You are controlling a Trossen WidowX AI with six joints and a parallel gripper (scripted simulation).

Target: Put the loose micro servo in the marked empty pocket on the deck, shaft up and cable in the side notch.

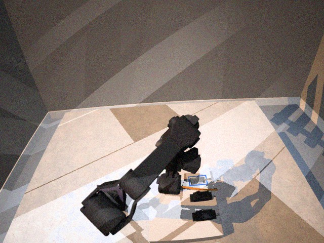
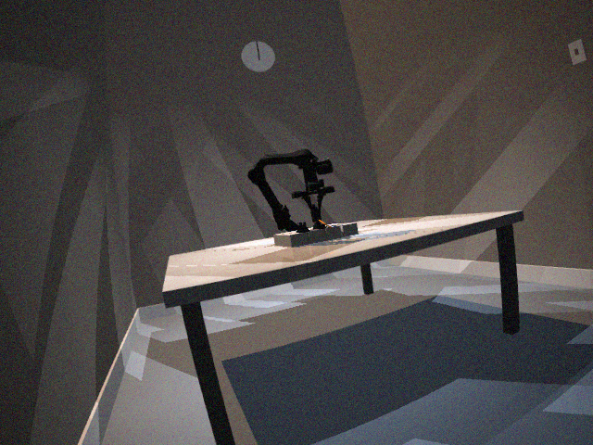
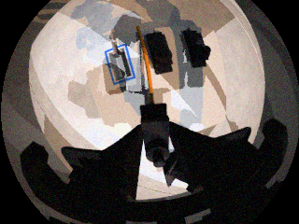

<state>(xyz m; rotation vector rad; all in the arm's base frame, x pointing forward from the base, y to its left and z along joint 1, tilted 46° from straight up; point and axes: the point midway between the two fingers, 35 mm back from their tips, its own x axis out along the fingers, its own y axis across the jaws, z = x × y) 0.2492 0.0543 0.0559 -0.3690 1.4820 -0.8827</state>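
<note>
Right now the robot deck is 100 mm below my gripper tip, 40 mm to the right of it and 10 mm behind it.
</note>
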